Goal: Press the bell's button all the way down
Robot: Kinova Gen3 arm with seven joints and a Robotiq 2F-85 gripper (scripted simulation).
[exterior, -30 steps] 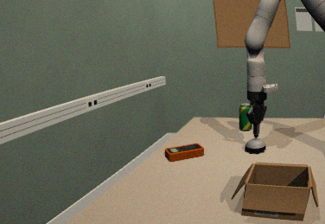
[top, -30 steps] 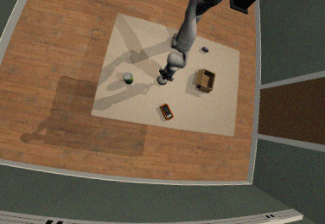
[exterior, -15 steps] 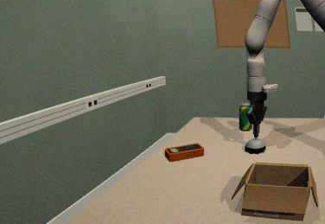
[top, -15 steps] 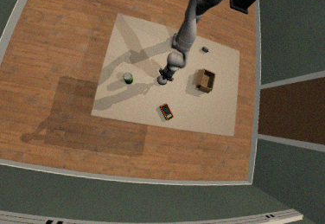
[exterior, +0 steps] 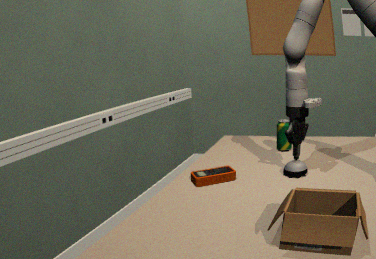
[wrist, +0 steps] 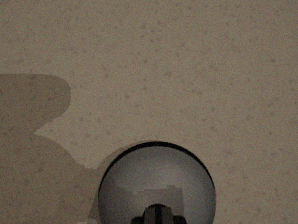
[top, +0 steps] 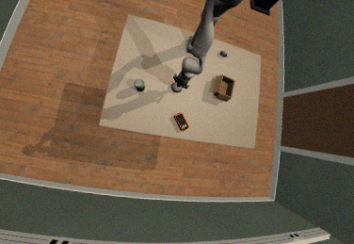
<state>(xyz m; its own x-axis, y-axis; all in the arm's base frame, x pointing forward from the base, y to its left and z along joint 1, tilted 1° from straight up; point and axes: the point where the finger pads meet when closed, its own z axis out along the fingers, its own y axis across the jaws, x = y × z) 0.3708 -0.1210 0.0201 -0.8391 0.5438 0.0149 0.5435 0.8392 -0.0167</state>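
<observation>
Right now the button is 30 mm below my hand. Also, from my hand: green can (270 mm to the right, 40 mm ahead, 20 mm below); bell (40 mm below); cardboard box (380 mm to the left, 40 mm below, 40 mm behind).
</observation>
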